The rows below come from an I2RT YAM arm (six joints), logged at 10 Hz.
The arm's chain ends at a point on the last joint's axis. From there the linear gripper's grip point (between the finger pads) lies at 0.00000 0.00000 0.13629 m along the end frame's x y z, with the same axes.
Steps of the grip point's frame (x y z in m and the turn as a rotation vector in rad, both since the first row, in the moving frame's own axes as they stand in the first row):
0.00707 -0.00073 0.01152 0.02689 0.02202 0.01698
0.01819 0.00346 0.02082 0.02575 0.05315 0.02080
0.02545 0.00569 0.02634 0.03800 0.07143 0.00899
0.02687 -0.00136 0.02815 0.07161 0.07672 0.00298
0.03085 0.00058 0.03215 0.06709 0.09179 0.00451
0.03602 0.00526 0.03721 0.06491 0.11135 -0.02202
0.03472 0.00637 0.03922 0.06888 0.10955 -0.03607
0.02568 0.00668 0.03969 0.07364 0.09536 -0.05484
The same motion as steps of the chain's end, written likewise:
0.00404 0.00291 0.01160 0.02689 0.02202 0.01698
0.01091 0.00689 0.02106 0.02575 0.05315 0.02080
0.01570 0.01082 0.02679 0.03800 0.07143 0.00899
0.01642 0.00837 0.02890 0.07161 0.07672 0.00298
0.01835 0.00968 0.03303 0.06709 0.09179 0.00451
0.02098 0.01425 0.03834 0.06491 0.11135 -0.02202
0.02000 0.01600 0.04036 0.06888 0.10955 -0.03607
0.01300 0.01704 0.04068 0.07364 0.09536 -0.05484

